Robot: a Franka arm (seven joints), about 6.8 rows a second.
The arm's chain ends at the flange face. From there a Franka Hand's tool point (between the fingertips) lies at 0.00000 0.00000 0.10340 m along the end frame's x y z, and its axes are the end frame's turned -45 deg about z.
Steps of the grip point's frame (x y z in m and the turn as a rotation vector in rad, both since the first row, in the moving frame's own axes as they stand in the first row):
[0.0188, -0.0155, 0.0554, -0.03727, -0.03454, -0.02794]
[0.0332, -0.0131, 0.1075, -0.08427, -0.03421, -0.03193]
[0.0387, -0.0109, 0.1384, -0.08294, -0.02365, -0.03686]
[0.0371, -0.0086, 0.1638, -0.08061, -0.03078, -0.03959]
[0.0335, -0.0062, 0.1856, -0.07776, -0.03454, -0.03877]
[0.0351, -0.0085, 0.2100, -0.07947, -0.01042, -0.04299]
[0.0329, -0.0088, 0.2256, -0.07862, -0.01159, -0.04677]
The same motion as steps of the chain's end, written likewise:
[0.0021, -0.0295, 0.0555, -0.05078, 0.00193, -0.02794]
[0.0104, -0.0413, 0.1079, -0.08378, 0.03540, -0.03193]
[0.0152, -0.0428, 0.1388, -0.07537, 0.04192, -0.03686]
[0.0164, -0.0404, 0.1642, -0.07876, 0.03524, -0.03959]
[0.0160, -0.0362, 0.1860, -0.07941, 0.03056, -0.03877]
[0.0136, -0.0373, 0.2103, -0.06356, 0.04883, -0.04299]
[0.0120, -0.0360, 0.2259, -0.06379, 0.04740, -0.04677]

